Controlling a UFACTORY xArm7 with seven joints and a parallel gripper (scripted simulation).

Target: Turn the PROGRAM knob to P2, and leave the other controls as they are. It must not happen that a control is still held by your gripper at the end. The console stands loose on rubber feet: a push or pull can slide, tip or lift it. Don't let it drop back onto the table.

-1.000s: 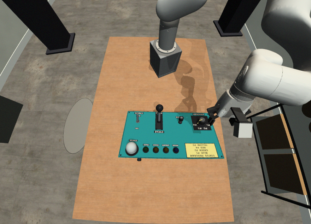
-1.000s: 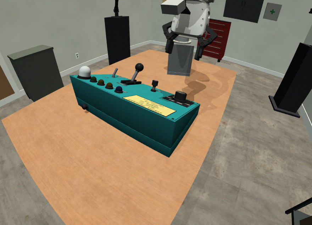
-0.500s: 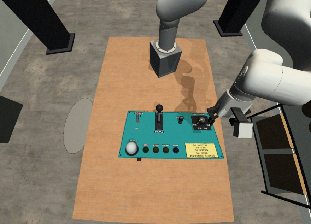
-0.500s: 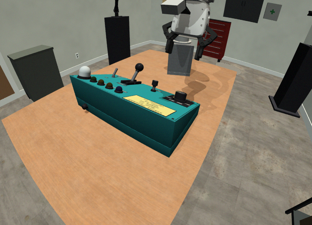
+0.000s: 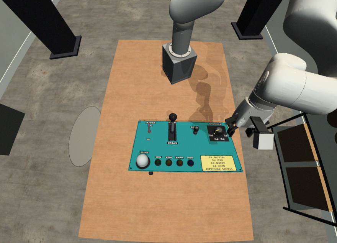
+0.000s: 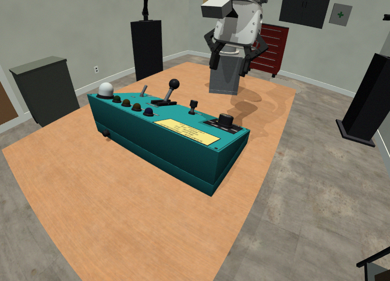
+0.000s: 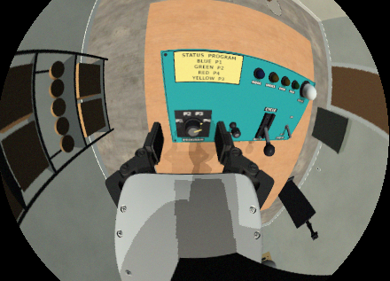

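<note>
My hand is 17 cm above the black toggle, 12 cm to the left of it and 7 cm past it. The rest, counted from my hand: check toggle: 36 cm to the right, 18 cm below, 11 cm behind; then teal console: 20 cm below, 19 cm to the right, 5 cm behind; then ball-topped cycle lever: 23 cm to the right, 17 cm below, 11 cm behind.
</note>
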